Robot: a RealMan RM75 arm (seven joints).
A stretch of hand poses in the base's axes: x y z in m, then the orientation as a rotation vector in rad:
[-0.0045 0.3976 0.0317 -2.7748 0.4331 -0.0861]
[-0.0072 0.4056 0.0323 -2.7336 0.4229 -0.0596]
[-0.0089 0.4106 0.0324 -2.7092 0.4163 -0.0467]
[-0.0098 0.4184 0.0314 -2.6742 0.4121 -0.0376]
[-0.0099 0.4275 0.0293 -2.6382 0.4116 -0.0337]
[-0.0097 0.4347 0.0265 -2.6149 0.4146 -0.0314]
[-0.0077 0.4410 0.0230 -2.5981 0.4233 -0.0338]
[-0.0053 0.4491 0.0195 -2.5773 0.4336 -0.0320]
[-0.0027 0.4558 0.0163 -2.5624 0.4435 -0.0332]
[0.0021 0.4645 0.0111 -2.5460 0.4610 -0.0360]
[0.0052 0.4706 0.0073 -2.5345 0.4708 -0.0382]
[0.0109 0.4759 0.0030 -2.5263 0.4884 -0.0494]
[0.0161 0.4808 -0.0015 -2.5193 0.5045 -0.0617]
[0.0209 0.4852 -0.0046 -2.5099 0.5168 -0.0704]
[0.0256 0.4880 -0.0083 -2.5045 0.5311 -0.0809]
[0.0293 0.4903 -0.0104 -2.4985 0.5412 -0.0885]
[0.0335 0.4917 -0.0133 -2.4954 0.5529 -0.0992]
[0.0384 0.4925 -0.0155 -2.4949 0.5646 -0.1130]
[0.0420 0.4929 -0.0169 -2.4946 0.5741 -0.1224]
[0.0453 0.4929 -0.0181 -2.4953 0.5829 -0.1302]
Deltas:
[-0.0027 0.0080 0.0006 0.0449 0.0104 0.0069]
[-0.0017 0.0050 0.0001 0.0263 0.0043 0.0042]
[-0.0009 0.0078 -0.0010 0.0359 0.0007 0.0010]
[-0.0001 0.0091 -0.0021 0.0358 -0.0023 -0.0025]
[0.0002 0.0072 -0.0028 0.0228 -0.0010 -0.0040]
[0.0020 0.0063 -0.0035 0.0151 -0.0022 -0.0083]
[0.0024 0.0081 -0.0035 0.0193 0.0005 -0.0091]
[0.0026 0.0067 -0.0032 0.0132 -0.0008 -0.0089]
[0.0048 0.0087 -0.0052 0.0134 -0.0004 -0.0148]
[0.0031 0.0061 -0.0038 0.0096 -0.0010 -0.0087]
[0.0057 0.0053 -0.0043 0.0040 -0.0050 -0.0157]
[0.0052 0.0049 -0.0045 0.0027 -0.0059 -0.0148]
[0.0048 0.0044 -0.0031 0.0060 -0.0047 -0.0117]
[0.0047 0.0028 -0.0037 0.0015 -0.0048 -0.0130]
[0.0037 0.0023 -0.0021 0.0031 -0.0039 -0.0095]
[0.0042 0.0014 -0.0029 -0.0006 -0.0051 -0.0110]
[0.0049 0.0008 -0.0022 -0.0037 -0.0067 -0.0113]
[0.0036 0.0004 -0.0014 -0.0028 -0.0041 -0.0088]
[0.0033 0.0000 -0.0012 -0.0034 -0.0030 -0.0078]

